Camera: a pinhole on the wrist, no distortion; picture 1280 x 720 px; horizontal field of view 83.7 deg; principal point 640.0 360.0 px. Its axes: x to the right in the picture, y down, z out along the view. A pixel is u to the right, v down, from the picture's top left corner.
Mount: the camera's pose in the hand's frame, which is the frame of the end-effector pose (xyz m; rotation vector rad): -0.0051 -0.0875 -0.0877 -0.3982 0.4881 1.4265
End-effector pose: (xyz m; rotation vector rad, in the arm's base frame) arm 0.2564 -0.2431 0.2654 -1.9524 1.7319 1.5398
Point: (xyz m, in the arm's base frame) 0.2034 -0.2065 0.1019
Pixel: 357.9 37.8
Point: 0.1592 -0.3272 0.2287
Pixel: 992.3 56.4
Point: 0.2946 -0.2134 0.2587
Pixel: 547.2 536.4
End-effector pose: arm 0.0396 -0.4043 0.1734 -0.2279 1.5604 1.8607
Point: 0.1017 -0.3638 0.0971
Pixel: 83.7 262.4
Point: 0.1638 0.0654 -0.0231
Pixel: outside the picture
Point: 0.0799 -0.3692 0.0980
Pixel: 218.3 170.3
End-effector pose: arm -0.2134 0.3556 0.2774 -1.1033 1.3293 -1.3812
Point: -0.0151 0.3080 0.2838
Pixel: 430.7 373.2
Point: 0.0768 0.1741 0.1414
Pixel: 616.2 231.8
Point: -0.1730 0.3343 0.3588
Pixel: 245.2 271.6
